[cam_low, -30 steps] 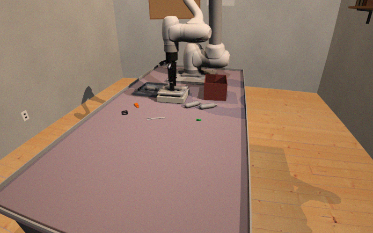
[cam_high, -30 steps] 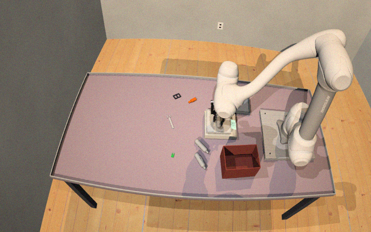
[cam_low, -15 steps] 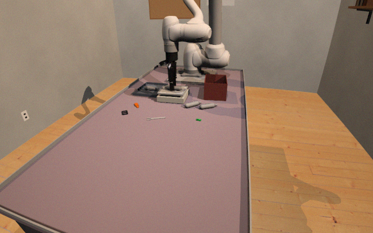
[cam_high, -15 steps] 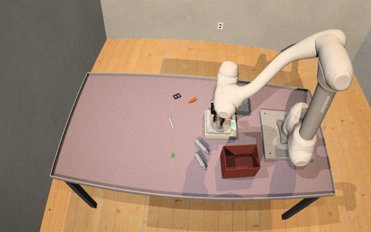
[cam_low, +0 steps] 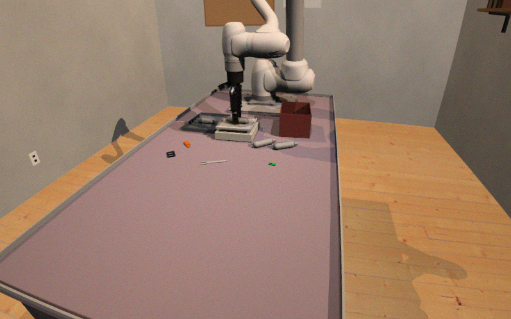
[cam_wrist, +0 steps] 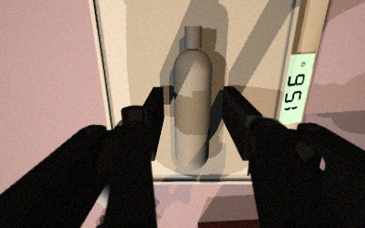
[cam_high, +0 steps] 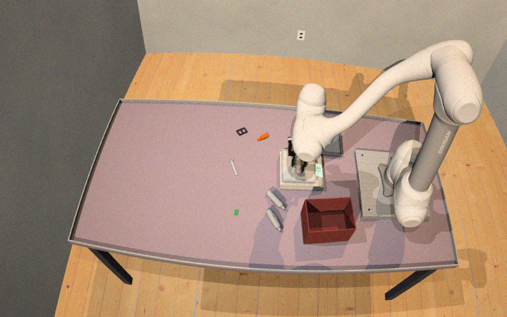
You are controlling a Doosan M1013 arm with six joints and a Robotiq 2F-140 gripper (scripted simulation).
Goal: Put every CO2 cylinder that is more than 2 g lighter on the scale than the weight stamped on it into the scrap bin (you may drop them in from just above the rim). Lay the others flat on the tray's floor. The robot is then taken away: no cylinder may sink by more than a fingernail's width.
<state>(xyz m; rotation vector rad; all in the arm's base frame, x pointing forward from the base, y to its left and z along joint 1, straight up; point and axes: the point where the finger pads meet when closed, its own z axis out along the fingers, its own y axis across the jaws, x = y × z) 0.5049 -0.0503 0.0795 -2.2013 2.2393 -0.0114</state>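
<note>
Now: the scale plate 50 mm below my hand. From my hand the other things lie so: grey tray 120 mm behind, 200 mm to the right, 90 mm below; then orange piece 160 mm ahead, 200 mm to the right, 100 mm below; then beige scale 10 mm behind, 60 mm below.
</note>
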